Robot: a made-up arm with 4 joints.
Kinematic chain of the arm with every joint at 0, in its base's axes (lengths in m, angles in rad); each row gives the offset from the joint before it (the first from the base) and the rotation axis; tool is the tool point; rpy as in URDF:
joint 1: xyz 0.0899 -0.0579 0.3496 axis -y
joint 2: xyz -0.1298 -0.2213 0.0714 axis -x
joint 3: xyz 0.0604 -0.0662 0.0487 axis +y
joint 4: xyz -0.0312 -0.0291 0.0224 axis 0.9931 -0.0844 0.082
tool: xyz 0.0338 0.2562 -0.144 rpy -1.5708 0 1.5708
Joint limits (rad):
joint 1: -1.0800..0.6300
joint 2: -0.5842..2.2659
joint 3: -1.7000..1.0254
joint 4: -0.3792..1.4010
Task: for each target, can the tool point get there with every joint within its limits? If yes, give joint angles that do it. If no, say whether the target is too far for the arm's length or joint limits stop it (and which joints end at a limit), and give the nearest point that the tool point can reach.
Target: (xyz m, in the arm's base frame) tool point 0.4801 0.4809 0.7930
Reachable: no: too far | nearest point 0.2478 -0.0150 0.5609 | short by 0.595 m
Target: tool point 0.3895 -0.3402 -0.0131
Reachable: no: joint limits stop it (at a limit: joint 1, joint 2) | nearest point 0.1825 -0.2494 0.1942 | short by 0.307 m
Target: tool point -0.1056 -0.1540 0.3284
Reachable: yes | joints -0.5967 1.7044 -0.5413 0.8793
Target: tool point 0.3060 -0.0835 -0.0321
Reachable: no: joint limits stop it (at a limit: joint 1, joint 2) | nearest point 0.1574 -0.1180 0.1579 | short by 0.244 m
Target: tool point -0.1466 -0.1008 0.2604
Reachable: yes | joints 0.1076 1.6285 -0.7773 1.2479
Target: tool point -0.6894 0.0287 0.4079
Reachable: no: too far | nearest point -0.2765 -0.1459 0.4038 | short by 0.448 m
